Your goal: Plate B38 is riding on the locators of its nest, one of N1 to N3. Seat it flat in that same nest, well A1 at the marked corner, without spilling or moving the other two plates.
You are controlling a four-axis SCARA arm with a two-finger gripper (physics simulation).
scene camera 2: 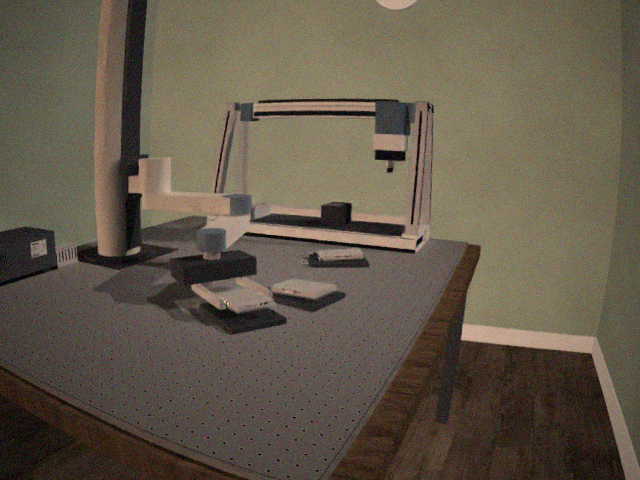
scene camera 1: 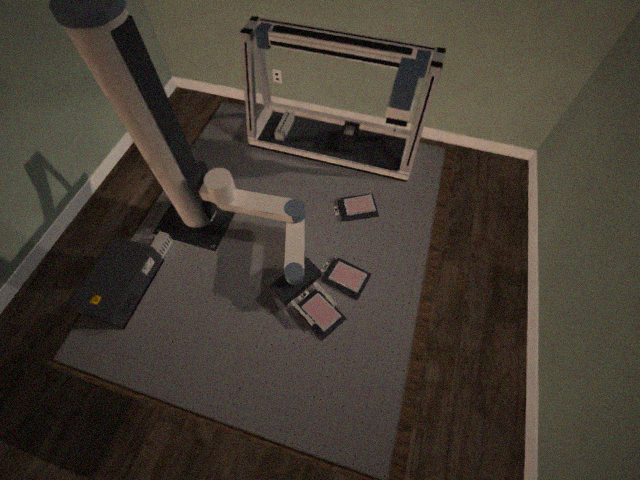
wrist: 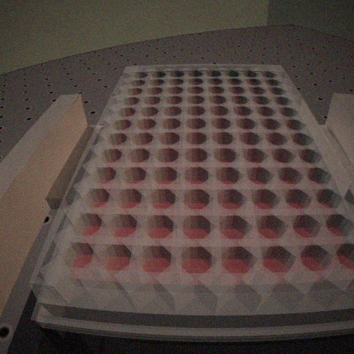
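Note:
A clear plate with pink-red wells (scene camera 1: 321, 310) (scene camera 2: 247, 297) (wrist: 196, 175) is between the fingers of my gripper (scene camera 1: 318, 307) (scene camera 2: 246, 299) (wrist: 206, 111), which is shut on it by its long sides. In the scene camera 2 view the plate is a little above its dark nest (scene camera 1: 323, 335) (scene camera 2: 256, 321), with a gap below. A second plate (scene camera 1: 348, 275) (scene camera 2: 305, 289) sits on the middle nest (scene camera 1: 356, 296) (scene camera 2: 316, 304). A third plate (scene camera 1: 358, 205) (scene camera 2: 338, 254) is on the far nest (scene camera 1: 360, 217) (scene camera 2: 342, 263). Plate and nest labels and the A1 mark are not readable.
The middle nest and its plate stand close beside the held plate. A gantry frame (scene camera 1: 330, 161) (scene camera 2: 330, 239) stands at the back, with a black block (scene camera 2: 336, 213) on its deck. A dark box (scene camera 1: 116, 279) (scene camera 2: 25, 253) is at the left, near the arm's column (scene camera 1: 149, 134) (scene camera 2: 110, 134).

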